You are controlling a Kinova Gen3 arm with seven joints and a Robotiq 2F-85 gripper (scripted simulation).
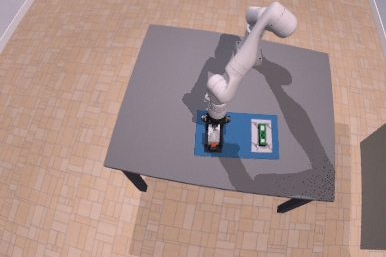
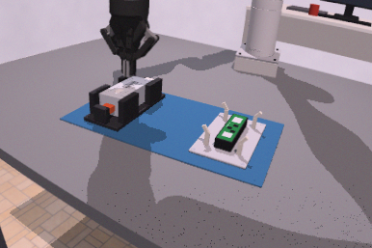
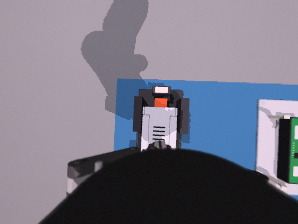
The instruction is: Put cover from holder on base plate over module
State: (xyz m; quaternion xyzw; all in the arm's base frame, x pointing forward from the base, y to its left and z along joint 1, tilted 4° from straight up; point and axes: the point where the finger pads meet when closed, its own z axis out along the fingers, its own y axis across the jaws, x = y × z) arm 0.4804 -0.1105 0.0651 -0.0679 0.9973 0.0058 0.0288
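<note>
Now: hand 60 mm above the light grey cover.
</note>
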